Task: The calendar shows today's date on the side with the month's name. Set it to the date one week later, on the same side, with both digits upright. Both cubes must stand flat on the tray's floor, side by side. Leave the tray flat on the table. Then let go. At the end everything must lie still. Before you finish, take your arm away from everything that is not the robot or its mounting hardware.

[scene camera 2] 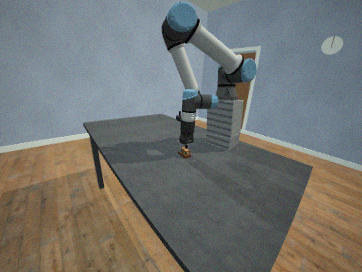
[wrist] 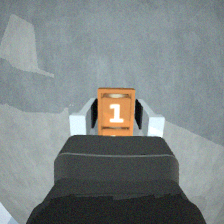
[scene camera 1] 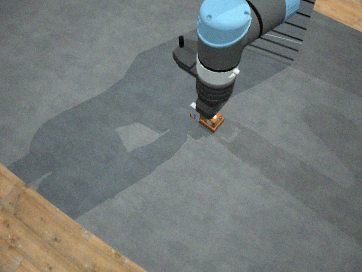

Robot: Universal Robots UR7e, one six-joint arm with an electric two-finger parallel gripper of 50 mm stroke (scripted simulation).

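My gripper [scene camera 1: 202, 111] [wrist: 116, 108], visible.
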